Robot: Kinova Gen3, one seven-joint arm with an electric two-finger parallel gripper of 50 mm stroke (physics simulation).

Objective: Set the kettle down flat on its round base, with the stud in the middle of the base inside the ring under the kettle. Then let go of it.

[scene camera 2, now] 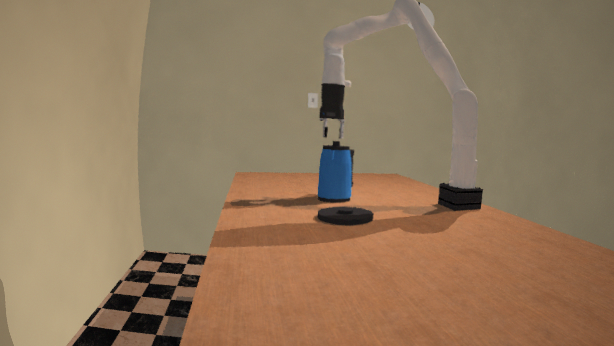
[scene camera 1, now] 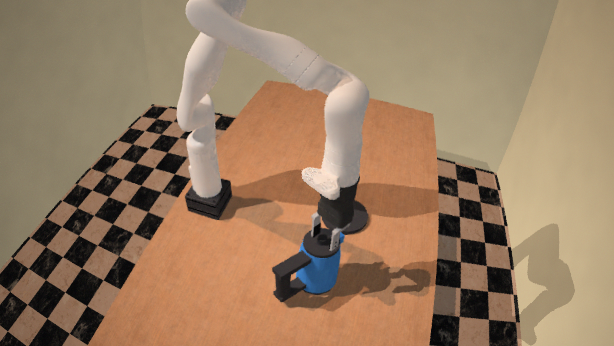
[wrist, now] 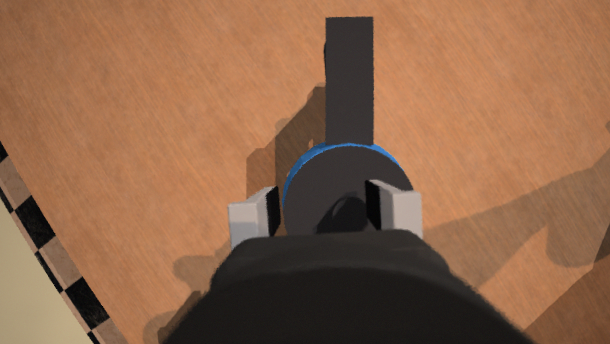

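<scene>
The blue kettle (scene camera 1: 318, 272) (scene camera 2: 335, 175) with a black lid, lid knob and handle stands upright on the table. In the wrist view its black lid (wrist: 320, 185) and handle (wrist: 349, 80) show from above. The round black base (scene camera 1: 357, 220) (scene camera 2: 345, 217) lies flat on the table beside the kettle, apart from it; its middle stud (scene camera 2: 345, 211) shows in scene camera 2. The ring under the kettle is hidden. My gripper (scene camera 1: 325, 232) (scene camera 2: 333, 131) (wrist: 322, 202) is open and empty, pointing down just above the lid knob. In the wrist view the knob is partly hidden by the gripper body.
The arm's black mount (scene camera 1: 208, 199) (scene camera 2: 460, 196) stands at one long edge of the wooden table (scene camera 1: 200, 300) (scene camera 2: 400, 290). In scene camera 1 the arm reaches over the table, and the base lies partly behind the gripper. A checkered floor (scene camera 1: 470, 280) lies beyond the table edges.
</scene>
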